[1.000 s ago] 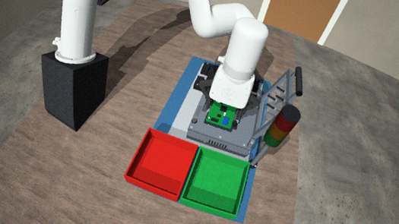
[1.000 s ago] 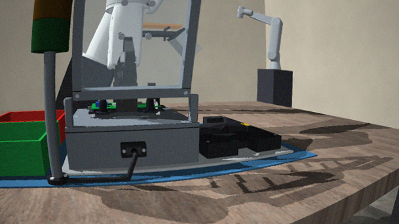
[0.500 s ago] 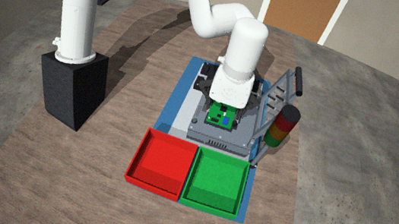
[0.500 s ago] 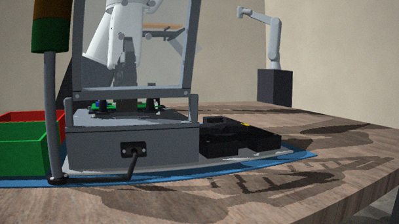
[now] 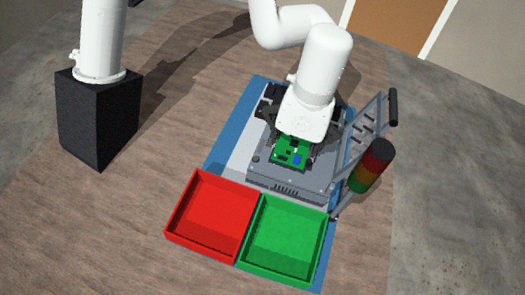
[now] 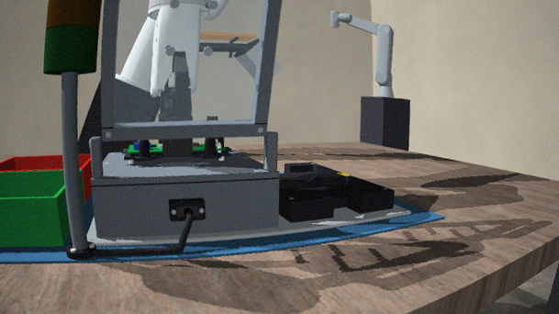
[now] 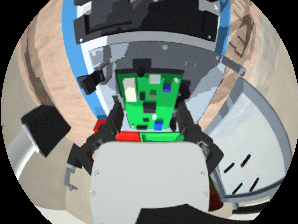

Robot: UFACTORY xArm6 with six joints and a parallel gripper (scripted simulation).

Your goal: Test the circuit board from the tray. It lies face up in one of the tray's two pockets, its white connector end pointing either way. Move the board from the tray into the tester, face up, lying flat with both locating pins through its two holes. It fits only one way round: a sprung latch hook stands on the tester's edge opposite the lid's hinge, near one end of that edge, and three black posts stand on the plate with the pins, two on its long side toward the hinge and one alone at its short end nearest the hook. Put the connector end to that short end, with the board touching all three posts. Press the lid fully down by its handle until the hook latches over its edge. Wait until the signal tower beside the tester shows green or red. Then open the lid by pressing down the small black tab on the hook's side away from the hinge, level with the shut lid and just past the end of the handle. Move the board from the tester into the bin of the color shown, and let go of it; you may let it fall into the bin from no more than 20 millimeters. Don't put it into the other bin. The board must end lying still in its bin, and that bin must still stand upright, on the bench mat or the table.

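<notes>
Right now the green circuit board is right at my hand. Also, from my hand: plate 10 mm to the left, 10 mm below; then clear lid 120 mm ahead, 100 mm above; then green bin 200 mm to the right, 60 mm below, 40 mm ahead.
</notes>
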